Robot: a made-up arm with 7 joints. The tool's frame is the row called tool.
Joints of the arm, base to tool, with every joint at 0 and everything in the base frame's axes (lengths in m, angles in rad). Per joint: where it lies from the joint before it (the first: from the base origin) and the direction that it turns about. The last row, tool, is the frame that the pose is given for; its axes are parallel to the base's.
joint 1: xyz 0 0.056 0 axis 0 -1 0
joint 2: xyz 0 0.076 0 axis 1 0 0
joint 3: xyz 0 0 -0.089 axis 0 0 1
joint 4: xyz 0 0 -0.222 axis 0 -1 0
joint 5: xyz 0 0 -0.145 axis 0 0 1
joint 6: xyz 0 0 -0.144 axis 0 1 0
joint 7: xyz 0 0 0 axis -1 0 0
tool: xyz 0 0 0
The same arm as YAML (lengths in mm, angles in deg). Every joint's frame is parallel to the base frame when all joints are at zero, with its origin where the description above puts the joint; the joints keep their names.
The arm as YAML. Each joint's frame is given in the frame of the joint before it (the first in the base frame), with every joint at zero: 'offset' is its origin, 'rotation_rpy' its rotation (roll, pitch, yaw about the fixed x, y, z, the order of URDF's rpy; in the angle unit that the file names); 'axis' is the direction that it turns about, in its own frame. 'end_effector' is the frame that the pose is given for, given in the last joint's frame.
length_unit: mm
angle_unit: deg
chain:
  - id: joint 1
    offset: [0.0, 56.0, 0.0]
    rotation_rpy: [0.0, 0.0, 0.0]
    axis: [0.0, -1.0, 0.0]
  - id: joint 2
    offset: [0.0, 76.0, 0.0]
    rotation_rpy: [0.0, 0.0, 0.0]
    axis: [1.0, 0.0, 0.0]
  - id: joint 3
    offset: [0.0, 0.0, -89.0]
    rotation_rpy: [0.0, 0.0, 0.0]
    axis: [0.0, 0.0, 1.0]
  - id: joint 4
    offset: [0.0, 0.0, -222.0]
    rotation_rpy: [0.0, 0.0, 0.0]
    axis: [0.0, -1.0, 0.0]
  - id: joint 5
    offset: [0.0, 0.0, -145.0]
    rotation_rpy: [0.0, 0.0, 0.0]
    axis: [0.0, 0.0, 1.0]
  - id: joint 6
    offset: [0.0, 0.0, -144.0]
    rotation_rpy: [0.0, 0.0, 0.0]
    axis: [0.0, 1.0, 0.0]
  - id: joint 7
    offset: [0.0, 0.0, 0.0]
    rotation_rpy: [0.0, 0.0, 0.0]
    axis: [-1.0, 0.0, 0.0]
end_effector:
  offset: [0.0, 0.0, 0.0]
  rotation_rpy: [0.0, 0.0, 0.0]

